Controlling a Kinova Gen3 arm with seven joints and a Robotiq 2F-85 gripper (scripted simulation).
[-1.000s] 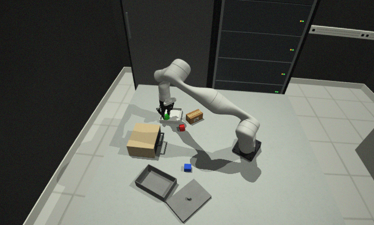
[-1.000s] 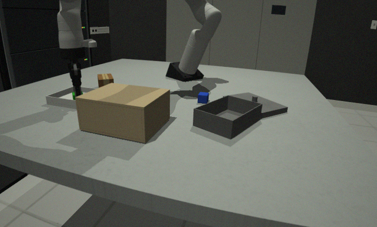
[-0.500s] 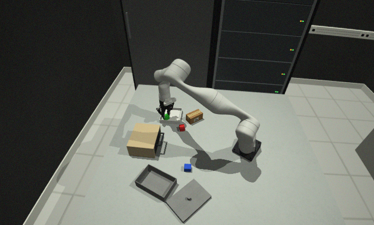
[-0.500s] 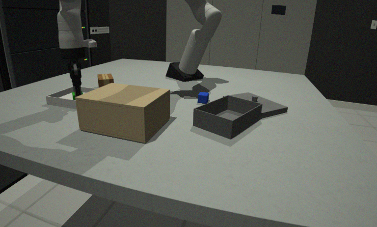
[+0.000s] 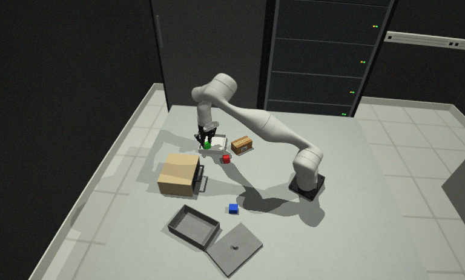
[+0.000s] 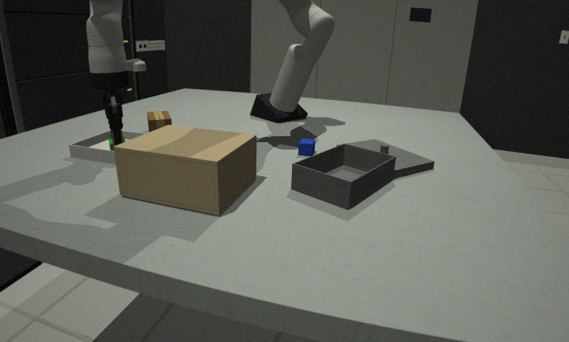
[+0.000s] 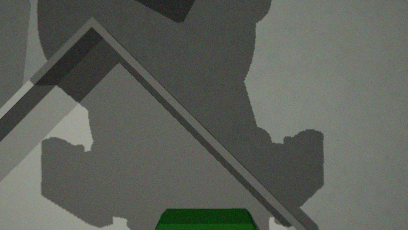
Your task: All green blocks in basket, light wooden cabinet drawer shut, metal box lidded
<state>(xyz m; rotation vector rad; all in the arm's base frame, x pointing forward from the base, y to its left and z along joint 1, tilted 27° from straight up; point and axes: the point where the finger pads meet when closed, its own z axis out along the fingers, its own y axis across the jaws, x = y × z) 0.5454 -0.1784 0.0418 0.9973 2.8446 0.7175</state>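
My gripper is now 30 mm past the basket, 40 mm to the left of it and 40 mm above it. Also, from my hand: cabinet drawer 30 mm ahead, 250 mm to the left, 10 mm below; then red block 130 mm behind, 60 mm to the left, 30 mm below; then small cardboard box 190 mm behind, 60 mm to the right, 10 mm below.
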